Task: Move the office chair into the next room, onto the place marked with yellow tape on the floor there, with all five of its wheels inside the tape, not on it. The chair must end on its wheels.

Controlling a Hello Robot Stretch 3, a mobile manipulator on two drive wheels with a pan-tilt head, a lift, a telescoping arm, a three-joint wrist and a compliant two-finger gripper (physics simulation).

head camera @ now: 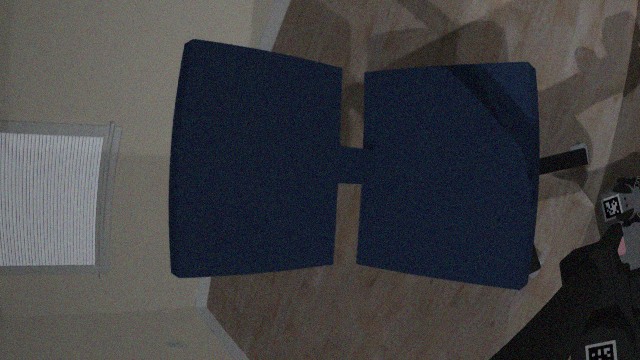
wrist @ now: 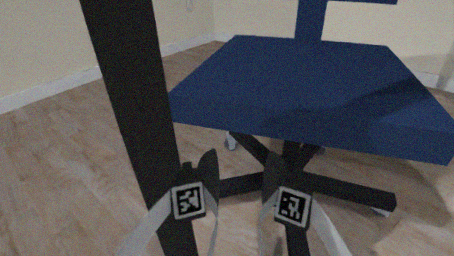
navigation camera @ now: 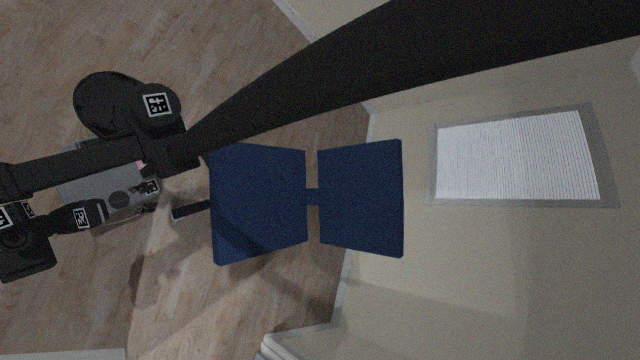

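Where they show: gripper, fingertip midpoint: (head camera: 615, 203) (navigation camera: 154, 195); robot's base, link origin: (navigation camera: 118, 197).
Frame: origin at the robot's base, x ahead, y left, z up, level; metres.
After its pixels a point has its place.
The office chair (head camera: 450, 175) {x 0.191, y 0.483, z 0.470 m} (navigation camera: 260, 205) {x 0.215, y 0.452, z 0.470 m} (wrist: 305, 85) has a dark blue seat and backrest and a black five-legged base. It stands upright on the wood floor, with its backrest towards the wall and one leg sticking out from under the seat towards me. My gripper (wrist: 242, 169) {x 0.011, y 0.093, z 0.531 m} (navigation camera: 146, 198) {x 0.011, y 0.093, z 0.531 m} (head camera: 626, 201) {x 0.011, y 0.093, z 0.531 m} is open and empty, low over my base and short of the seat's front edge. In the wrist view the fingers overlap the chair's legs, and one leg runs below the right finger. Some wheels are hidden. The yellow tape does not show in these views.
A beige wall (head camera: 145, 200) {x 0.589, y 2.120, z 0.536 m} (navigation camera: 420, 235) {x 1.098, y 1.650, z 0.747 m} with a louvred panel (head camera: 50, 200) {x 0.579, y 2.121, z 1.148 m} (navigation camera: 515, 157) {x 0.569, y 2.131, z 1.515 m} stands behind the chair. White door trim (navigation camera: 272, 347) {x 1.296, y 0.310, z 0.113 m} shows at the bottom of the navigation view. My black mast (navigation camera: 310, 80) {x -0.068, y 0.116, z 1.169 m} crosses that view. A black upright bar (wrist: 132, 90) covers the left of the wrist view.
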